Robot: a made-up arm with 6 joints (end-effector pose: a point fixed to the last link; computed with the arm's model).
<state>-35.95 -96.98 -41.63 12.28 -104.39 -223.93</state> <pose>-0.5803 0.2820 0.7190 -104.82 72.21 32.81</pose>
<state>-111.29 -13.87 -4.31 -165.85 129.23 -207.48</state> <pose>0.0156 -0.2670 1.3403 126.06 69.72 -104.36</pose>
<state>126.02 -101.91 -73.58 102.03 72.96 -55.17</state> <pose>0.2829 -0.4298 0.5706 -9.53 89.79 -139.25</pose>
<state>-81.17 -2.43 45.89 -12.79 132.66 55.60</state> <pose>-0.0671 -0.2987 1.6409 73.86 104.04 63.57</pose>
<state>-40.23 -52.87 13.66 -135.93 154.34 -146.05</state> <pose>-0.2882 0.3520 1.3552 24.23 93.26 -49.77</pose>
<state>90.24 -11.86 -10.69 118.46 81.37 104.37</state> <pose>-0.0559 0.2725 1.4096 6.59 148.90 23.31</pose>
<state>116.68 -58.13 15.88 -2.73 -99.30 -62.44</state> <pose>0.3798 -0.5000 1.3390 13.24 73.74 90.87</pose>
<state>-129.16 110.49 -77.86 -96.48 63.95 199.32</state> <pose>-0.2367 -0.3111 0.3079 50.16 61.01 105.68</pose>
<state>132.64 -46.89 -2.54 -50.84 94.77 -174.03</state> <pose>0.2260 -0.1382 1.2941 -40.37 -25.48 0.53</pose>
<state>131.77 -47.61 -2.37 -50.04 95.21 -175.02</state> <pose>0.2329 -0.1499 1.2927 -38.68 -24.33 -0.88</pose>
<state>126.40 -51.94 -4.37 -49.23 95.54 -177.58</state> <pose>0.2514 -0.2144 1.2579 -35.21 -21.00 -6.20</pose>
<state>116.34 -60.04 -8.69 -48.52 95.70 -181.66</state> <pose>0.2507 -0.3347 1.1793 -29.68 -16.32 -15.84</pose>
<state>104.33 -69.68 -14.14 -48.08 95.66 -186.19</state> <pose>0.1976 -0.4631 1.0705 -23.22 -12.43 -27.42</pose>
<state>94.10 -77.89 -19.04 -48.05 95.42 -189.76</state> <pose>0.1162 -0.5454 0.9678 -17.99 -10.45 -37.22</pose>
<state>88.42 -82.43 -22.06 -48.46 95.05 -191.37</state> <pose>0.0604 -0.5749 0.9069 -15.77 -9.85 -42.27</pose>
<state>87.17 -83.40 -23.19 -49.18 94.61 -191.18</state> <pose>0.0468 -0.5761 0.8908 -16.46 -9.81 -42.70</pose>
